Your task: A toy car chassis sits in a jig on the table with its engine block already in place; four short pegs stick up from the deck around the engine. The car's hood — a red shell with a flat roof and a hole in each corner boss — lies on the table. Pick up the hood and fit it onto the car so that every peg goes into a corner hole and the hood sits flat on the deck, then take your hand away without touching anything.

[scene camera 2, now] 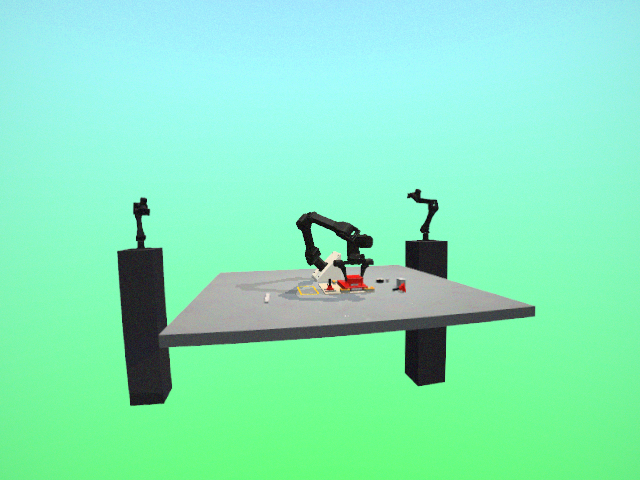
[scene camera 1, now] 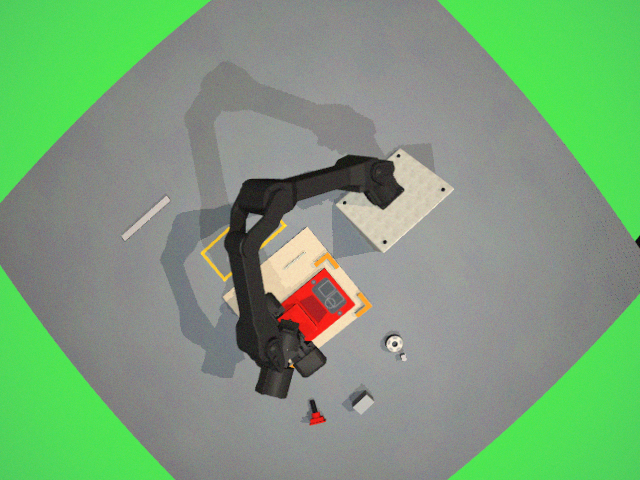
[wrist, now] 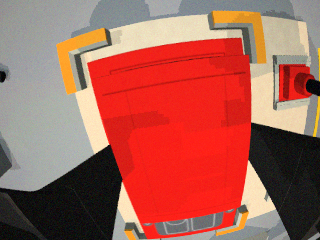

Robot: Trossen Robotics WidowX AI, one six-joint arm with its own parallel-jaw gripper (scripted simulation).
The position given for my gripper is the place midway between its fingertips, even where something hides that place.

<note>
I see my gripper (scene camera 1: 289, 329), a red hood (wrist: 179, 131) and a cream jig plate (scene camera 1: 292, 266).
My gripper also shows in the wrist view (wrist: 180, 138). The cream jig plate shows as well in the wrist view (wrist: 269, 41).
</note>
